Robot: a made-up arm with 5 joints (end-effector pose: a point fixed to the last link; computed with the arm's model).
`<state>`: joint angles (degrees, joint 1 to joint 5).
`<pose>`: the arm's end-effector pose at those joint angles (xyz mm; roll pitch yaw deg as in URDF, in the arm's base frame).
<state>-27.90 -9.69 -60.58 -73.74 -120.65</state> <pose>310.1 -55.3 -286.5 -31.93 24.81 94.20</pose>
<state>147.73 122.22 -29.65 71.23 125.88</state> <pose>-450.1 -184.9 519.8 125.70 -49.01 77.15</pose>
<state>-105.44 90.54 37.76 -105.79 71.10</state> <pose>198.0 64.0 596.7 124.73 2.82 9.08</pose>
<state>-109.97 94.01 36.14 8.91 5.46</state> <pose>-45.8 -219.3 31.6 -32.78 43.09 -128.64</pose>
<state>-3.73 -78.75 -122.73 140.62 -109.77</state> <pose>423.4 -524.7 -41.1 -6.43 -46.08 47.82</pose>
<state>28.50 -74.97 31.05 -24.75 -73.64</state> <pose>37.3 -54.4 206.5 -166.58 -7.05 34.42</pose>
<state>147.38 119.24 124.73 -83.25 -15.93</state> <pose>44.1 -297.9 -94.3 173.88 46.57 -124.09</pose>
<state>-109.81 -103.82 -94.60 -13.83 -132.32</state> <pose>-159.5 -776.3 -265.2 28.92 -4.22 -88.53</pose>
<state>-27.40 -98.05 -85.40 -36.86 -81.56</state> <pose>229.1 -778.7 14.3 156.63 27.24 -100.69</pose>
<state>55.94 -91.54 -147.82 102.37 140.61</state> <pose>-216.0 -1069.8 151.8 89.78 -44.06 168.74</pose>
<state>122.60 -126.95 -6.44 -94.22 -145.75</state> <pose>452.1 -102.0 477.4 150.88 -21.74 -39.67</pose>
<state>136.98 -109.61 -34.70 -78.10 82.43</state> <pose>489.5 -255.5 346.8 57.83 -49.53 -42.56</pose>
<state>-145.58 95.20 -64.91 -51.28 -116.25</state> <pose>-371.0 -29.7 -177.5 93.46 56.43 63.19</pose>
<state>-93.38 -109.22 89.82 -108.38 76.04</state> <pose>-6.3 -864.5 411.6 74.15 -2.73 -142.35</pose>
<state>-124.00 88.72 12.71 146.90 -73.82</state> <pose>244.3 -291.6 476.1 -65.40 -80.09 89.69</pose>
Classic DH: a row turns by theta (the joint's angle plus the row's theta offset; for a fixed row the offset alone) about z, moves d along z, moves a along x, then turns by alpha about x. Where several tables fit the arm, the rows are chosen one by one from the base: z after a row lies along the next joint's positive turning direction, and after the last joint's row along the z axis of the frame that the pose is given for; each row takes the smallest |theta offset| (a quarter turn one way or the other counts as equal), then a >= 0, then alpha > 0; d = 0 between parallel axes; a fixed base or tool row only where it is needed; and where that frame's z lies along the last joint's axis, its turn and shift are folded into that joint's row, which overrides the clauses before.
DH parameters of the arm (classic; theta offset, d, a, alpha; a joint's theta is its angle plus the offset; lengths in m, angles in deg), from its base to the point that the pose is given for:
base (fixed): 0 0.1684 0 90
joint 1: -90 0.2608 0.0866 -90
joint 2: 0 -0.0881 0.197 90
joint 3: 90 -0.0568 0.0518 90
joint 4: -90 -0.3046 0.1121 -90
joint 5: 0 0.2165 -0.0778 -90
tool (fixed): -90 -0.3151 0 0

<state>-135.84 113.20 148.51 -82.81 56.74</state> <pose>180.4 -30.1 -148.6 -24.72 34.15 -33.02</pose>
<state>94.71 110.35 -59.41 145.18 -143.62</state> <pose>187.5 -452.0 549.7 -122.40 20.62 -29.72</pose>
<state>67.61 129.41 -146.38 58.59 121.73</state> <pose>-583.3 317.5 83.5 93.10 35.64 70.22</pose>
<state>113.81 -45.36 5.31 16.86 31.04</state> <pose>223.0 -248.2 518.6 155.67 -49.76 -167.41</pose>
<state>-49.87 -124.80 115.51 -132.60 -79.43</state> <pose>-431.2 -696.7 336.2 -56.43 22.81 -90.48</pose>
